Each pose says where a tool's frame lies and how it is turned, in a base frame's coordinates. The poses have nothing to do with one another.
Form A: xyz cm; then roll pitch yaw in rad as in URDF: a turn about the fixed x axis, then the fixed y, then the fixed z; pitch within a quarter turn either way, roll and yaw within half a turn.
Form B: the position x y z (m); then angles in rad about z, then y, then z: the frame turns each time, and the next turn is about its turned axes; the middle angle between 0 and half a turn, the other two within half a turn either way. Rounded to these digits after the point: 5 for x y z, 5 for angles.
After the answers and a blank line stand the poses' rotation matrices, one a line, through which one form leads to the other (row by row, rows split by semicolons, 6 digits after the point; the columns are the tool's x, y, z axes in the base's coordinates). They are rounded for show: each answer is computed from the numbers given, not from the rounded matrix.
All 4 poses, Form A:
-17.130, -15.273, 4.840, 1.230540, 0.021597, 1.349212
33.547, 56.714, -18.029, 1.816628, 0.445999, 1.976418
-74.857, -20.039, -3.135, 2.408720, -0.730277, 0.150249
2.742, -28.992, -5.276, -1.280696, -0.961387, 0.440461
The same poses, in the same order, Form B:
-0.17130, -0.15273, 0.04840, -0.21394, 1.23062, 1.54789
0.33547, 0.56714, -0.18029, 0.29781, 1.79216, 1.11280
-0.74857, -0.20039, -0.03135, -0.78276, 2.15762, 2.49992
0.02742, -0.28992, -0.05276, 2.25132, 1.40633, -2.55206

0.219724 -0.321095 0.921205; 0.975323 0.093205 -0.200145; -0.021595 0.942449 0.333651
-0.355991 0.058523 0.932655; 0.828975 0.480470 0.286268; -0.431359 0.875056 -0.219557
0.736596 -0.329997 0.590362; 0.111513 -0.801683 -0.587256; 0.667076 0.498404 -0.553718
0.517752 0.588772 -0.620710; 0.244039 0.593745 0.766754; 0.819986 -0.548466 0.163729

